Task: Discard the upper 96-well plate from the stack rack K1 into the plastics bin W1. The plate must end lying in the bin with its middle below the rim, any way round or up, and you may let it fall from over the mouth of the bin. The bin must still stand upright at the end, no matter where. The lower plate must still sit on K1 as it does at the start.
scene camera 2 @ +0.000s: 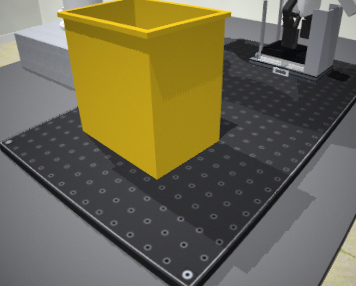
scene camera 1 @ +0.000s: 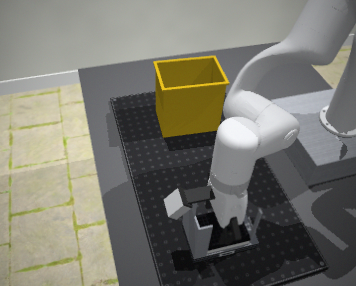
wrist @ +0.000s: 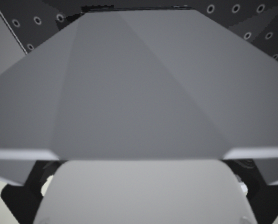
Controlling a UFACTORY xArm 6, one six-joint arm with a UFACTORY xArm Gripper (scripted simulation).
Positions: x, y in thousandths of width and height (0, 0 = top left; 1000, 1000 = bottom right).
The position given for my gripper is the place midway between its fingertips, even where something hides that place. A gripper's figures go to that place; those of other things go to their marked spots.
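Labels:
My gripper (scene camera 1: 614, 781), 0.83 m from the lens. Yellow plastics bin W1 (scene camera 1: 515, 386), 1.01 m from the lens.

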